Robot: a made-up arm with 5 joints.
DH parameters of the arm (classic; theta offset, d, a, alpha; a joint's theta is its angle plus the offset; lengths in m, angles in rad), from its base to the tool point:
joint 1: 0 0.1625 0 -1.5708
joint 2: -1.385 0 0.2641 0
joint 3: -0.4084 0 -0.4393 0
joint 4: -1.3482 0 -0.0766 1.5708
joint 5: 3.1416 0.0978 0 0
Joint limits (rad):
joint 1: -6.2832..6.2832
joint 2: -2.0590..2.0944
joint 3: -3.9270..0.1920
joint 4: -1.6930..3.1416
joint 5: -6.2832..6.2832
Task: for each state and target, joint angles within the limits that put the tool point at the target. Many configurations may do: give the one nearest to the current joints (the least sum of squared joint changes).
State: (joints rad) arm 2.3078 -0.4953 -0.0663 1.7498 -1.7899
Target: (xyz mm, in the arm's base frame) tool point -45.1 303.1 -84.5
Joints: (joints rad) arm 1.7185 0.2062 -0.5504 1.2553 -1.7899
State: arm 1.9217 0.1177 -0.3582 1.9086 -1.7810
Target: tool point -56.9 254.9 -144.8
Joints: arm 1.7904 0.5586 -0.7176 1.5378 -1.7810
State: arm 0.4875 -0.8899 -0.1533 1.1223 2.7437
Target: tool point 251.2 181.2 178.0
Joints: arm 0.6249 -1.0539 -0.1651 1.2288 2.7437
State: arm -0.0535 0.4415 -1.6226 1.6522 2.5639
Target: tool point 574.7 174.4 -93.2
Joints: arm 0.2946 0.9386 -1.6938 1.4352 2.5639
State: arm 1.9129 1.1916 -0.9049 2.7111 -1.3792
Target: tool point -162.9 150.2 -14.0
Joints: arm 2.3967 0.6813 -0.7326 2.9402 -1.3792
